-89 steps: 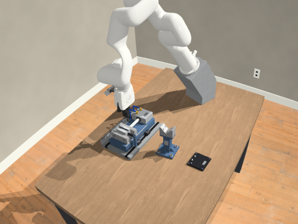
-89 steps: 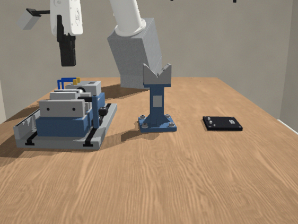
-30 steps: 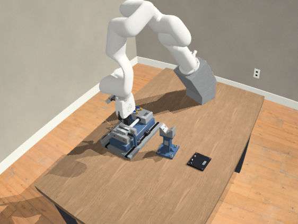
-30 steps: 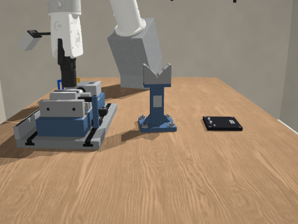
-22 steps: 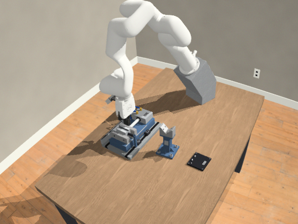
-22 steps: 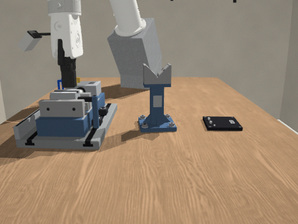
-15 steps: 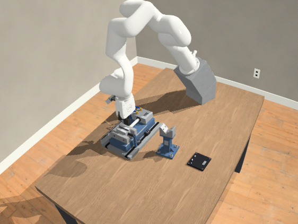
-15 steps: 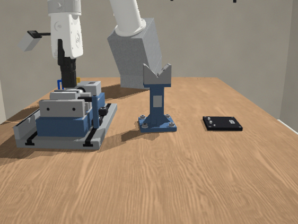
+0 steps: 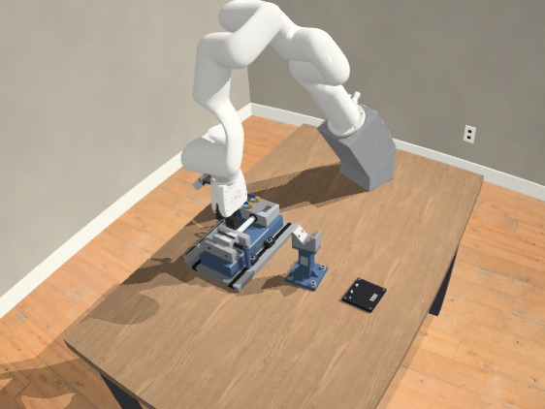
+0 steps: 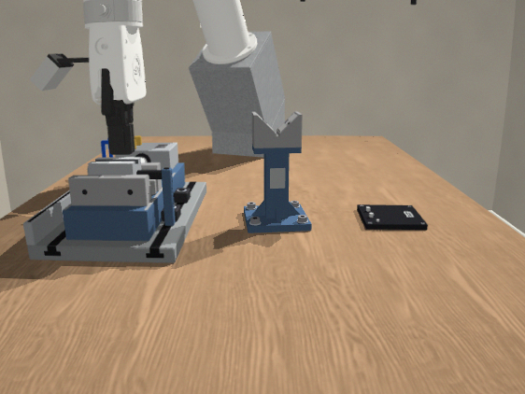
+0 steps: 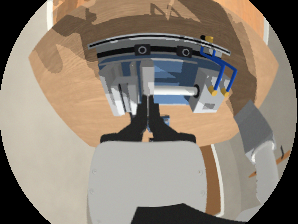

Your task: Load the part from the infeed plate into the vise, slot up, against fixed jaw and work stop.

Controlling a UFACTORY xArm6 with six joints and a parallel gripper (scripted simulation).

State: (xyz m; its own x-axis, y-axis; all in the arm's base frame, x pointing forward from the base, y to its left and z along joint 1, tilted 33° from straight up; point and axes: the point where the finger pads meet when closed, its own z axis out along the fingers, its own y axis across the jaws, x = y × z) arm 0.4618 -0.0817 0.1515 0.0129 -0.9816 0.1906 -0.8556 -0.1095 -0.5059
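My gripper is now 40 mm short of the part and 30 mm above it. The rest, counted from my hand: black stop rod (30 mm ahead, 50 mm to the left, 40 mm below); cylinder rod (50 mm behind, 50 mm below); moving jaw (50 mm below).
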